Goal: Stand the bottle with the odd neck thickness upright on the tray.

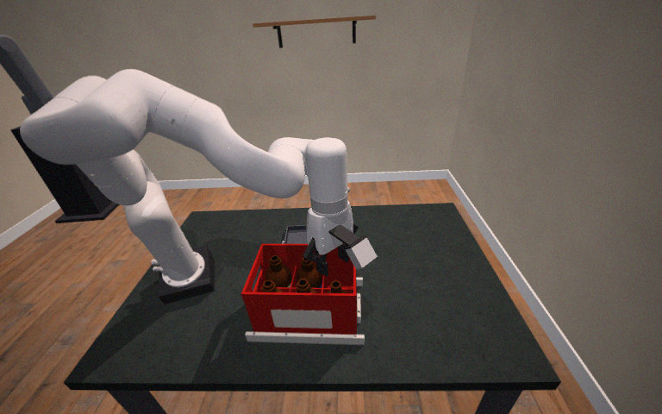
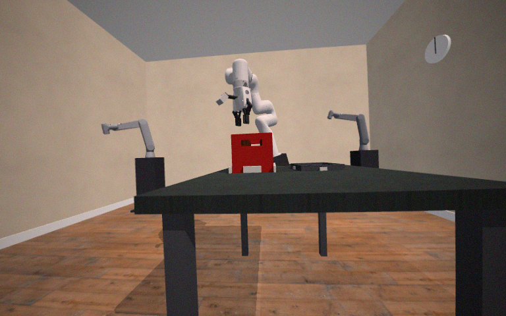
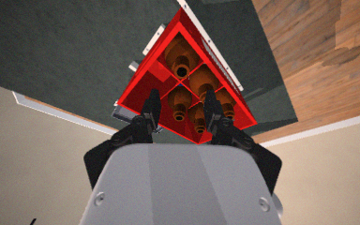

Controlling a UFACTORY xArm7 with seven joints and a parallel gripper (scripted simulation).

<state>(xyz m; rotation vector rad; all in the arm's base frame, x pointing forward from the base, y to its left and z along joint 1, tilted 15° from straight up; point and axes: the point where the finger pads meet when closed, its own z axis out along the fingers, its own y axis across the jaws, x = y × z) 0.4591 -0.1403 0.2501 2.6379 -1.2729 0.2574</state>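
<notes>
Now: the crate 8 cm behind my hand, 6 cm to the left of it and 16 cm below it. Round my hand: tray (5 cm behind, 35 cm to the left, 23 cm below).
</notes>
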